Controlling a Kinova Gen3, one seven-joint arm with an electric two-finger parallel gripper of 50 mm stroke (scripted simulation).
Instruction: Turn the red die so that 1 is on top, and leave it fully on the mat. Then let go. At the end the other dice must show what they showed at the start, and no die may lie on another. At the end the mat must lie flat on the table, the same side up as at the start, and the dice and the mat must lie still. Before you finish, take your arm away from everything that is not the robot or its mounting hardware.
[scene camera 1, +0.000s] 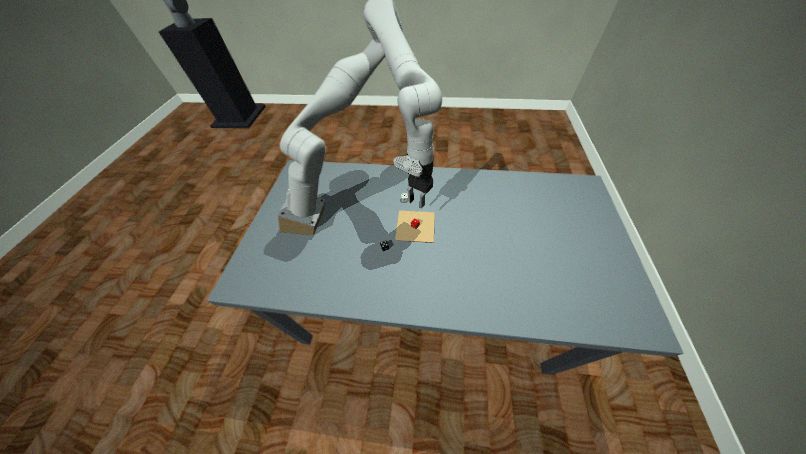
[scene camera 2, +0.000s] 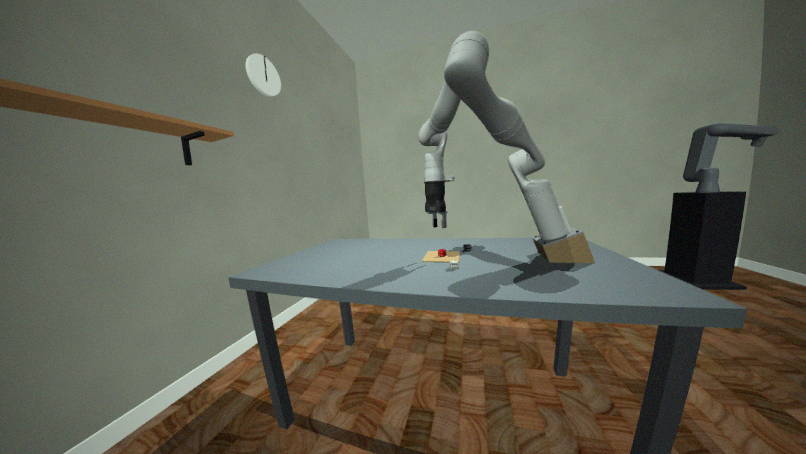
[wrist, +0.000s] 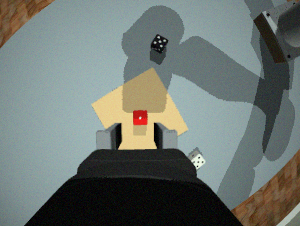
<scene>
My gripper (wrist: 137, 131): 18 cm from the lens. A tan mat (wrist: 146, 91): 30 cm from the lens.
</scene>
